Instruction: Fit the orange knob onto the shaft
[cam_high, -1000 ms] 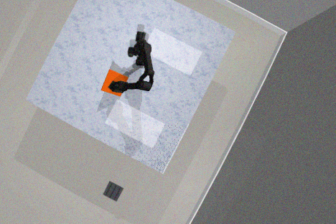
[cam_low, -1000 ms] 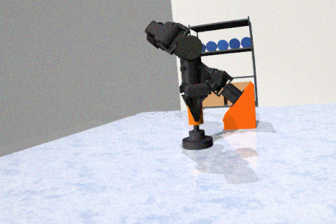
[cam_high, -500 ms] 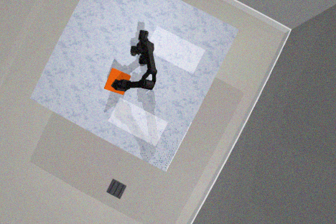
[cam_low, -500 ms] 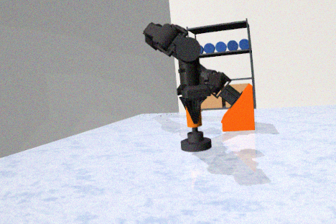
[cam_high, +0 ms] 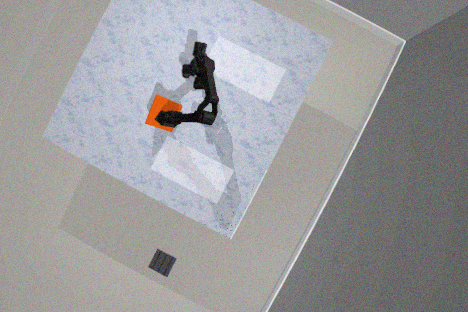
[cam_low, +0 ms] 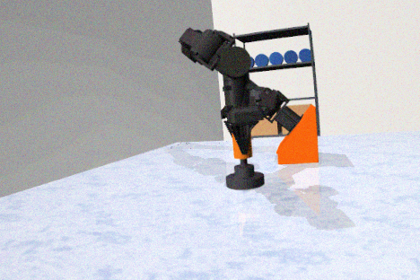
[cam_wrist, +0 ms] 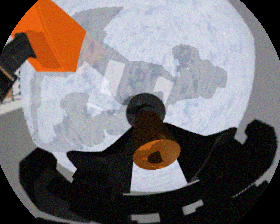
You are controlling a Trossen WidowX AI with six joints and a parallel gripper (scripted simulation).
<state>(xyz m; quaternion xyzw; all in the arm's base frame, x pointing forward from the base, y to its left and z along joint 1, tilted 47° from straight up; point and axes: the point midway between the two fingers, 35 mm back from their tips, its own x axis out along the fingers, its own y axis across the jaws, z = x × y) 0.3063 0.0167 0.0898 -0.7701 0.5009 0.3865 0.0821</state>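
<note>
Right now my gripper tip is 20 mm below the orange knob. Also, from my gripper tip: dark round pedestal: 40 mm below.
</note>
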